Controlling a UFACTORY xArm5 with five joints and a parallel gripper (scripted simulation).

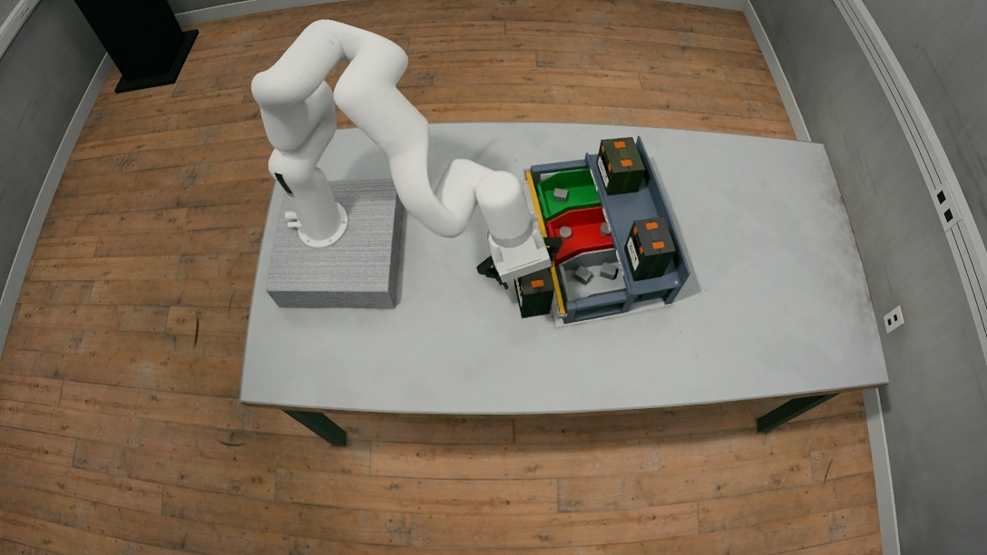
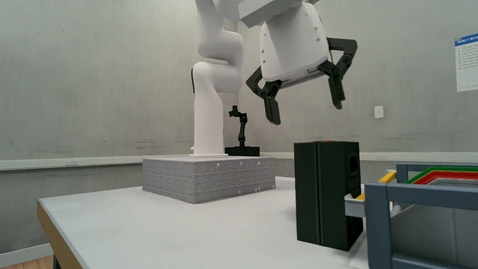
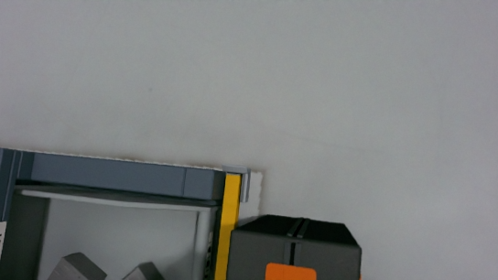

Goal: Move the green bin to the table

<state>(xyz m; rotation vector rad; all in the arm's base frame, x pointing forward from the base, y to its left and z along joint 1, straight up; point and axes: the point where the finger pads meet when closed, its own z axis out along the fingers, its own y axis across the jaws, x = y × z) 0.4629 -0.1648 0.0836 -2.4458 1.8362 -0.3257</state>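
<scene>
Now: hand 150 mm to the right of the yellow bar, 120 mm above it and 50 mm short of it. Round my hand: black case 110 mm below, 20 mm to the left, 20 mm ahead; then grey bin 170 mm ahead, 130 mm below, 50 mm to the left; then red bin 160 mm to the left, 150 mm ahead, 130 mm below.
</scene>
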